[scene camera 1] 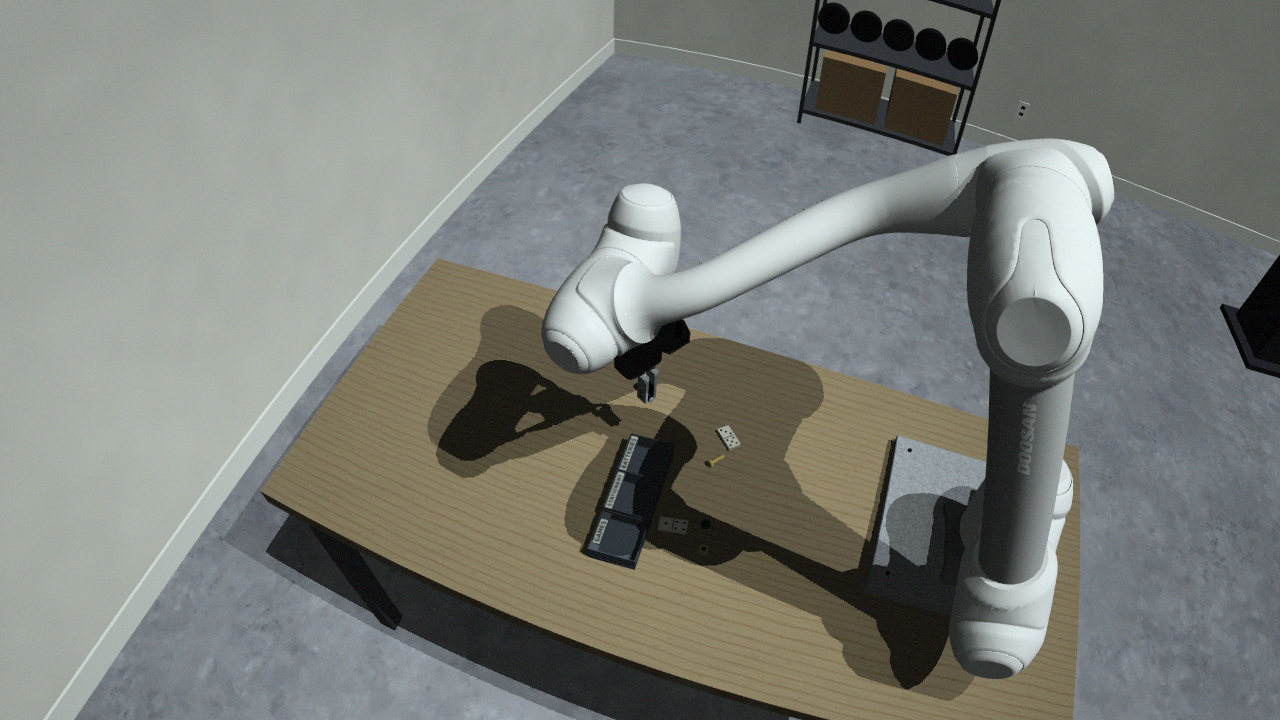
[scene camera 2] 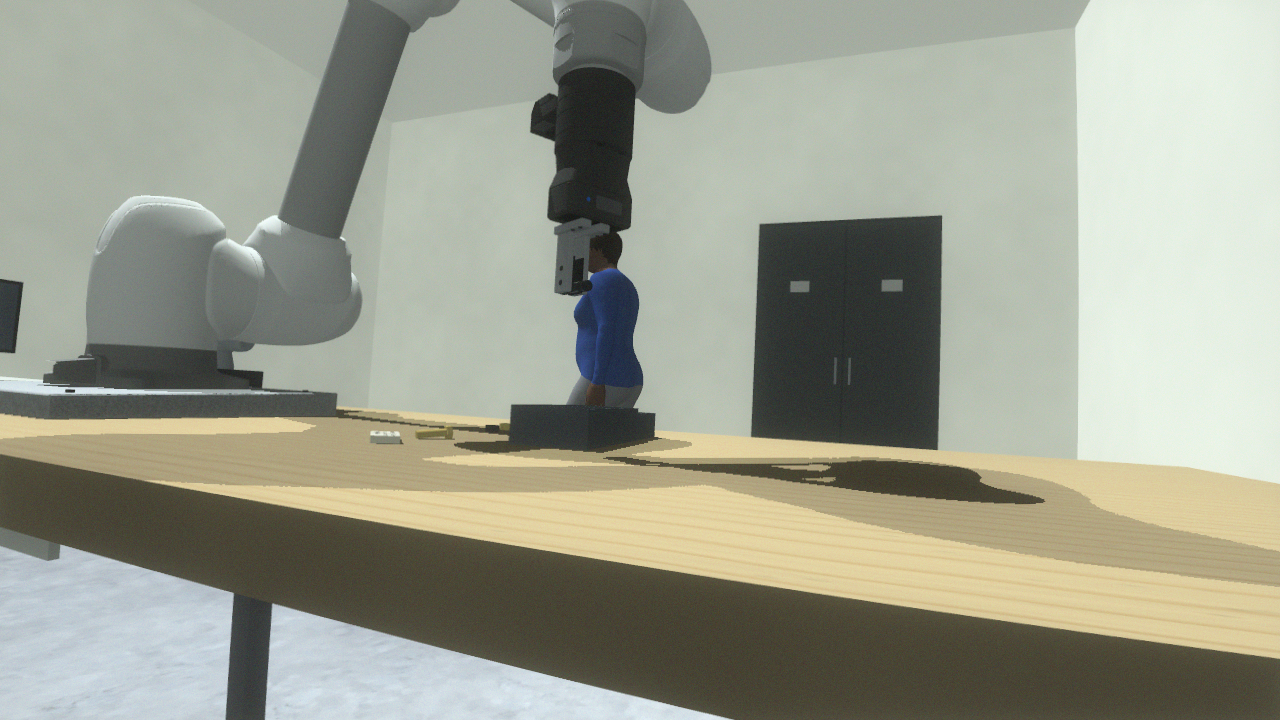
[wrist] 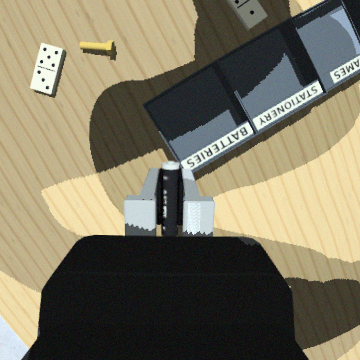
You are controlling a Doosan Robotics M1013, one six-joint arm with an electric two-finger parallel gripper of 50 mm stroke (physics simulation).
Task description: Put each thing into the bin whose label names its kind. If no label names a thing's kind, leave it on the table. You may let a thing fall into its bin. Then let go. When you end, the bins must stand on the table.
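Where they show: gripper, between the fingertips: (scene camera 1: pixel 646 396) (scene camera 2: pixel 570 293) (wrist: pixel 169 185); arm's base, origin of its link: (scene camera 2: pixel 152 385).
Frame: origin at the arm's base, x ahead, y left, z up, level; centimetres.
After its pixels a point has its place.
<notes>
My gripper (scene camera 1: pixel 647 390) {x 68.5, y -9.5, z 12.0 cm} (scene camera 2: pixel 572 284) {x 68.5, y -9.5, z 12.0 cm} (wrist: pixel 169 185) {x 68.5, y -9.5, z 12.0 cm} is shut on a black battery (wrist: pixel 170 192) {x 68.6, y -9.5, z 13.0 cm} with a pale end. It is high above the table, beside the BATTERIES end of the bins in the wrist view. The joined dark bins (scene camera 1: pixel 616 501) {x 69.9, y 4.0, z -2.3 cm} (scene camera 2: pixel 547 427) {x 66.8, y -9.1, z -1.2 cm} (wrist: pixel 234 95) {x 66.8, y -0.9, z 0.4 cm} stand on the table, labelled BATTERIES, STATIONERY and GAMES. One white domino (scene camera 1: pixel 727 437) {x 53.5, y -15.4, z -2.2 cm} (scene camera 2: pixel 384 437) {x 54.8, y -17.7, z -2.5 cm} (wrist: pixel 48 69) {x 53.6, y -15.6, z -2.4 cm} lies near a yellow bolt (scene camera 1: pixel 714 461) {x 54.8, y -9.2, z -2.2 cm} (scene camera 2: pixel 434 433) {x 54.9, y -10.2, z -2.5 cm} (wrist: pixel 98 47) {x 54.9, y -9.7, z -2.2 cm}. Another domino (scene camera 1: pixel 673 525) {x 59.0, y 6.0, z -2.4 cm} (wrist: pixel 248 12) {x 60.2, y 5.6, z -2.4 cm} lies beside the bins. A black nut (scene camera 1: pixel 705 523) {x 53.6, y 4.3, z -2.2 cm} and a yellow nut (scene camera 1: pixel 703 548) {x 52.8, y 9.4, z -2.2 cm} lie near it.
The wooden table (scene camera 1: pixel 483 537) {x 90.5, y 18.0, z -3.1 cm} (scene camera 2: pixel 805 528) {x 90.8, y -35.6, z -3.1 cm} carries the arm's grey base plate (scene camera 1: pixel 921 461) {x 14.0, y -18.0, z -0.5 cm} (scene camera 2: pixel 179 404) {x 20.8, y -11.1, z -1.5 cm} at one end. A person in blue (scene camera 2: pixel 610 331) stands beyond the table, behind the gripper in scene camera 2. A shelf rack (scene camera 1: pixel 966 116) stands by the far wall.
</notes>
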